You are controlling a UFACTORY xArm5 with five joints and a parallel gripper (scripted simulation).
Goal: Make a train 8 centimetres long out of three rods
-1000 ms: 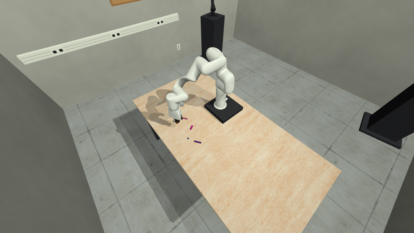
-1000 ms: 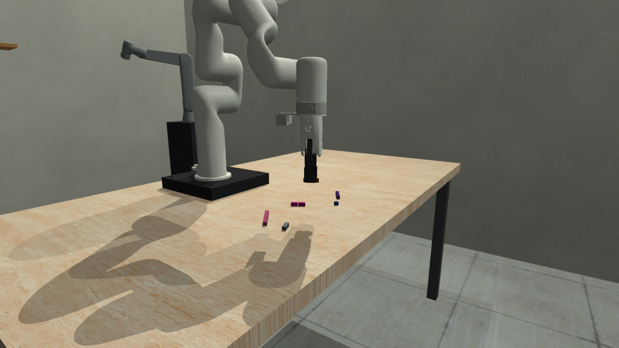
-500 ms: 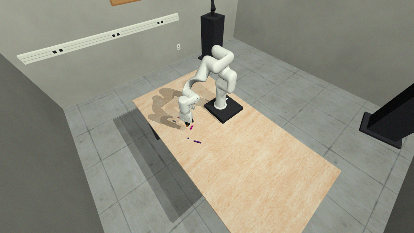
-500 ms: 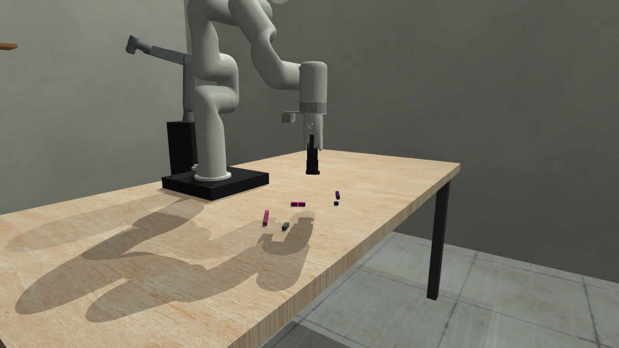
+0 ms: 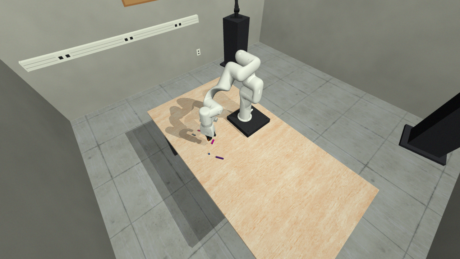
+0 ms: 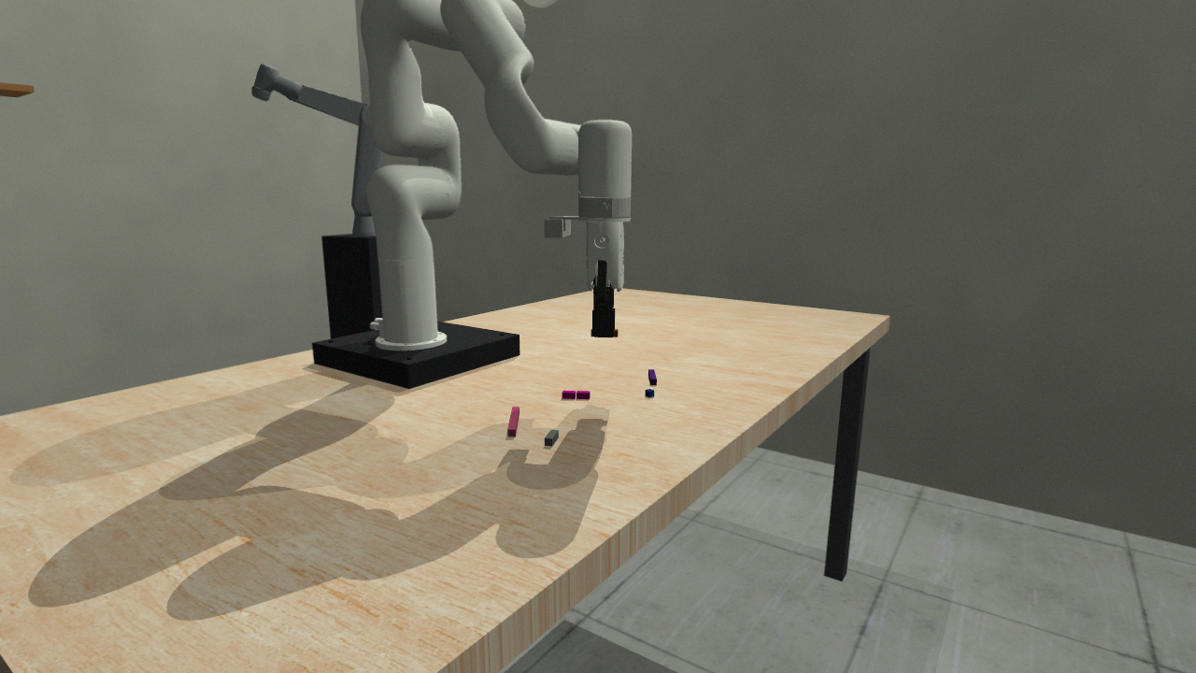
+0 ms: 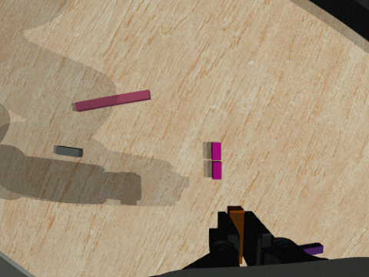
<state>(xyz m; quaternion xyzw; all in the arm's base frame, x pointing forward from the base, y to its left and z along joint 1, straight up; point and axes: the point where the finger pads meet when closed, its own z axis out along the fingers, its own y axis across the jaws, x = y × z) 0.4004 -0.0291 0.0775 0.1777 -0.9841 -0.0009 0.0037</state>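
Now: the blue rod 6 cm ahead of my hand, 4 cm to the left of it and 11 cm below it. The rest, counted from my hand: orange rod: 2 cm below; then pink rod: 6 cm behind, 15 cm to the right, 11 cm below; then purple rod: 3 cm ahead, 13 cm to the left, 11 cm below.
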